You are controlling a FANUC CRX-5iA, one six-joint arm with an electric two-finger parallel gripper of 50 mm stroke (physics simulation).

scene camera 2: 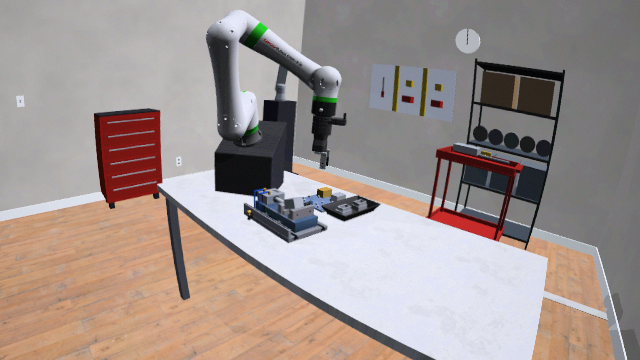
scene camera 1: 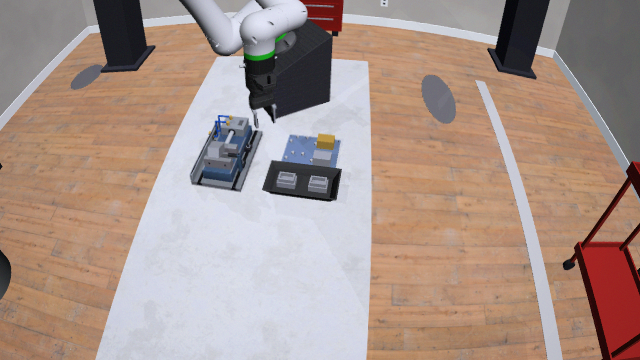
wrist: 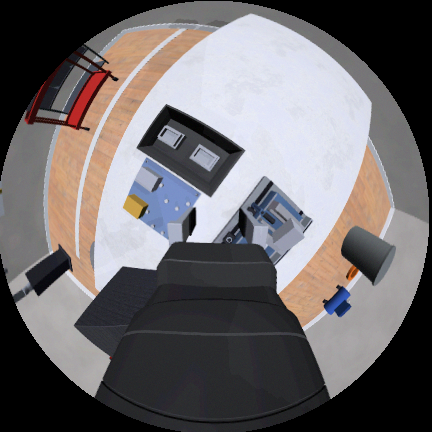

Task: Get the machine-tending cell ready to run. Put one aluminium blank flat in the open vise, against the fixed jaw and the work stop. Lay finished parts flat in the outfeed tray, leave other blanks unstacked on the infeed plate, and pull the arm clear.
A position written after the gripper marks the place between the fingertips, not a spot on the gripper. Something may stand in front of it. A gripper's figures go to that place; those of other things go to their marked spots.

Labels:
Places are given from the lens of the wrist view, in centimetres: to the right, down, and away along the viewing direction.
gripper (wrist: 217, 216): 0, 0, 16
black outfeed tray (wrist: 197, 132): -4, -21, 31
blue infeed plate (wrist: 177, 192): -10, -6, 36

